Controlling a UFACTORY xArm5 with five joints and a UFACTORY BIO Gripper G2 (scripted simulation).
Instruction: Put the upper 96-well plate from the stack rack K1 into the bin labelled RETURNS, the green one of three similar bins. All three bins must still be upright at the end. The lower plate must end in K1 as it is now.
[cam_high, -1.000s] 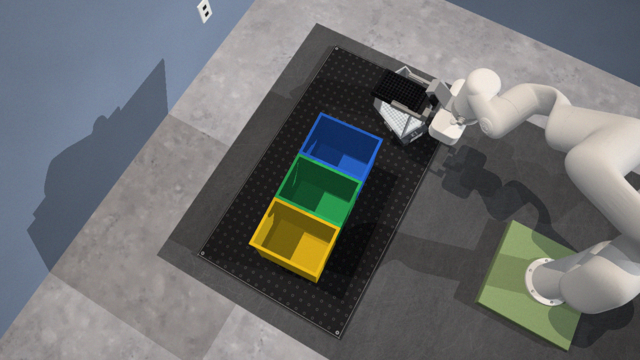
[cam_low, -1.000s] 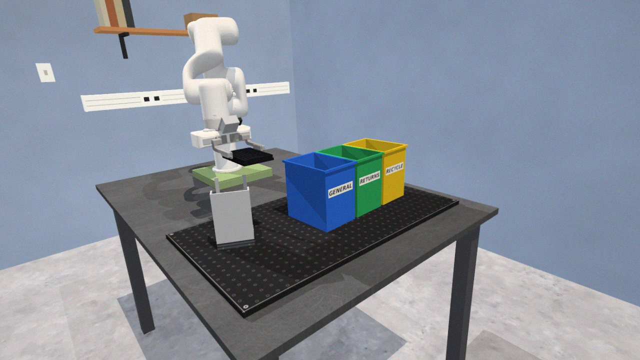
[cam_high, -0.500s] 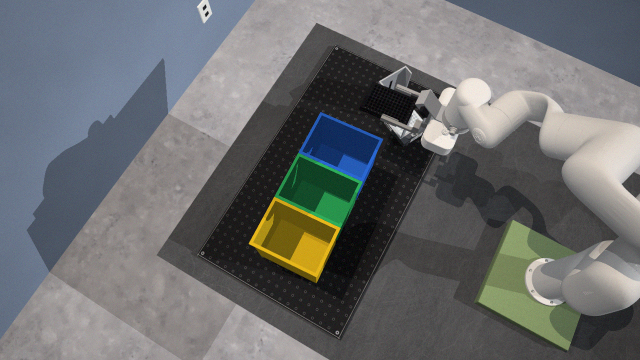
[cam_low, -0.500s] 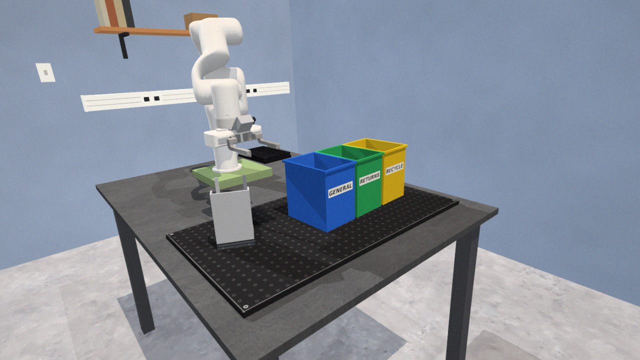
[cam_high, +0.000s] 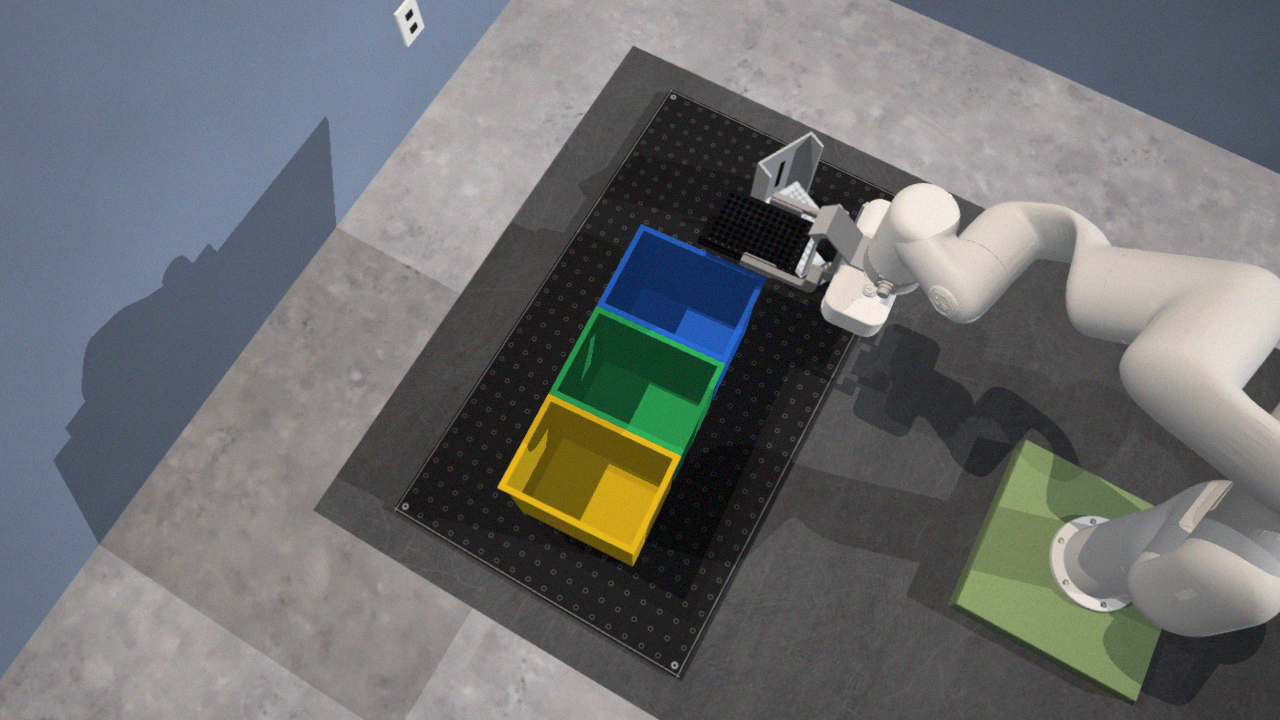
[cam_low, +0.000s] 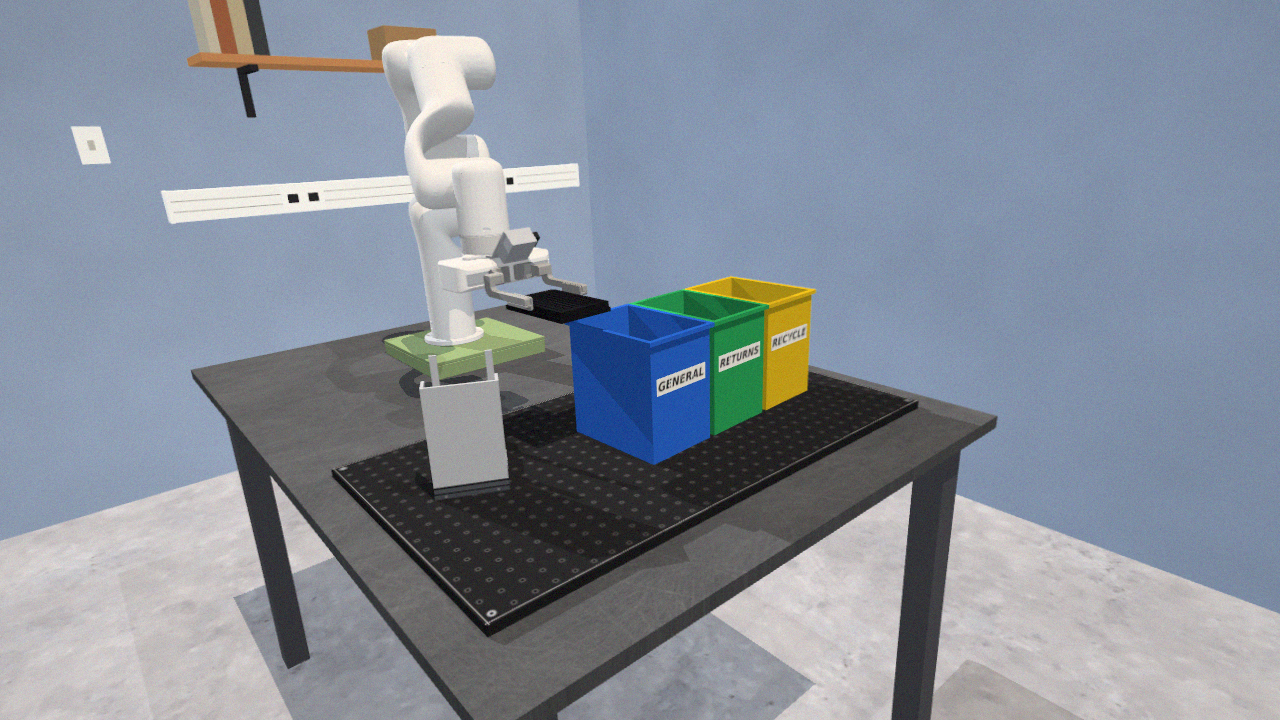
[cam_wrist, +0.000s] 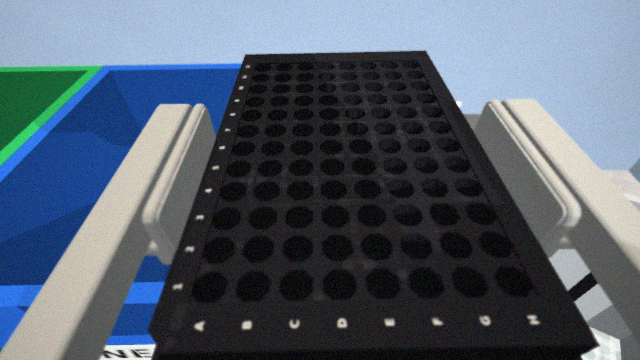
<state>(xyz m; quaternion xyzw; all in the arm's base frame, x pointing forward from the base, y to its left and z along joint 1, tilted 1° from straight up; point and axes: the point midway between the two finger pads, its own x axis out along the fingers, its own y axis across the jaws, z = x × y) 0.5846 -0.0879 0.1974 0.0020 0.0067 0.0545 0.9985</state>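
My gripper is now 50 mm short of the green returns bin, 240 mm to the right of it and 140 mm above it. From my hand the other things lie so: blue general bin: 70 mm ahead, 110 mm to the left, 140 mm below; then black 96-well plate: 20 mm ahead, 10 mm below; then white plate: 140 mm to the right, 200 mm below.
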